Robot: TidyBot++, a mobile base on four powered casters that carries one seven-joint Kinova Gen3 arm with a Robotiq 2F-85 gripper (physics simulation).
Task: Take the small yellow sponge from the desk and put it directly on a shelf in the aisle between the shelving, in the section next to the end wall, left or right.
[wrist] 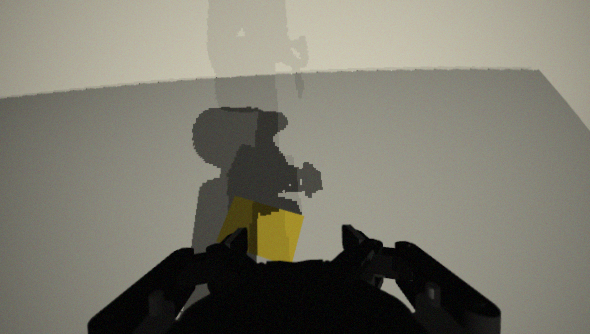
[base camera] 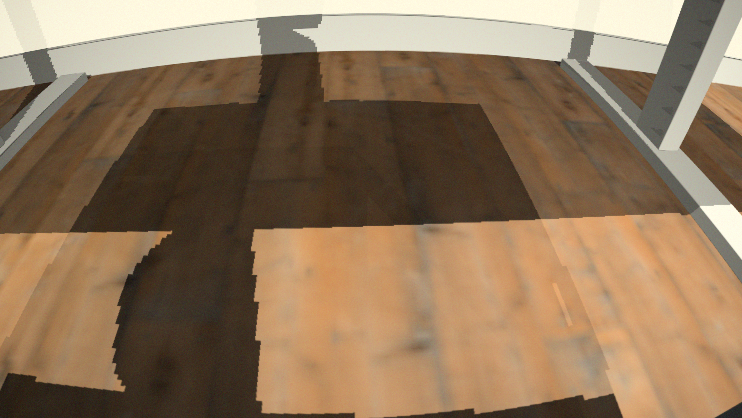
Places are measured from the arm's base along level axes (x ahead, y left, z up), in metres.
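Where they show: gripper, fingertip midpoint: (wrist: 294,237).
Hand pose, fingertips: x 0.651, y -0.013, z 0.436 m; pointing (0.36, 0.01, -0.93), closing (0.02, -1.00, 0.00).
Each offset is from my fingertips to the centre of the thing. "spot": to the spot under its first point. Level surfaces: height alone.
The small yellow sponge {0.010 m ahead, 0.045 m left, 0.090 m down} (wrist: 279,233) lies on the grey desk top {0.113 m down} (wrist: 425,165) in the wrist view, turned a little, with part of it in shadow. My gripper (wrist: 294,237) is open, with its fingers wide apart and above the desk. The sponge shows to the left of the middle between the fingers, and the left fingertip covers part of its left side. Its near edge is partly hidden behind the gripper body. The height of the fingers above the sponge is hard to tell. The sponge and the gripper do not show in the base camera view.
In the base camera view, a desk leg {spot: 0.022 m back, 0.499 m right, 0.677 m down} (base camera: 680,77) rises from a floor rail (base camera: 690,176) at the right. Another rail (base camera: 46,109) lies at the left. A white wall base (base camera: 415,33) runs across the back of the wooden floor {0.833 m down} (base camera: 363,311). Shadows of the arm fall on desk and floor.
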